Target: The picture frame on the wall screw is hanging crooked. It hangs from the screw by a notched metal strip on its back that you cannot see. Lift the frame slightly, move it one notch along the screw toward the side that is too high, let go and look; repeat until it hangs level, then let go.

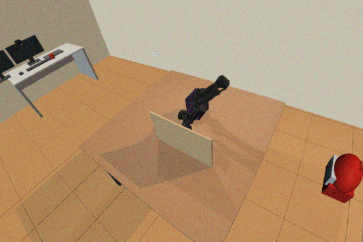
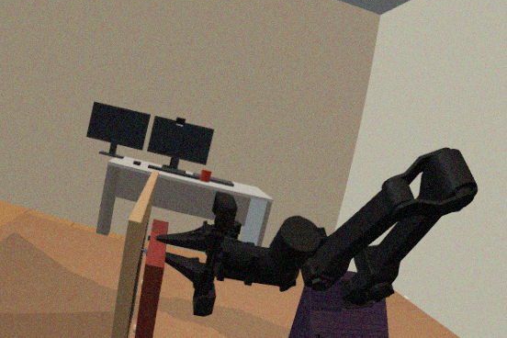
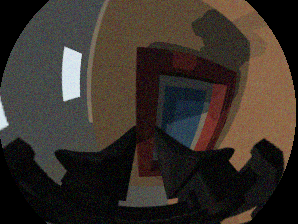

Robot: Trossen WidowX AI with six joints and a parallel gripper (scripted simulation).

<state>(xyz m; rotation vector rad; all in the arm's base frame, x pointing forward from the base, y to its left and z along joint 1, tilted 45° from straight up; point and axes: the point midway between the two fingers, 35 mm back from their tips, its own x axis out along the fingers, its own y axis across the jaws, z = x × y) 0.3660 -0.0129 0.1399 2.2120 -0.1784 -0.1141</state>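
Right now the picture frame is 5 cm below my gripper tip. Also, from my gripper tip: wooden wall board 7 cm below, 2 cm ahead, 1 cm to the left.
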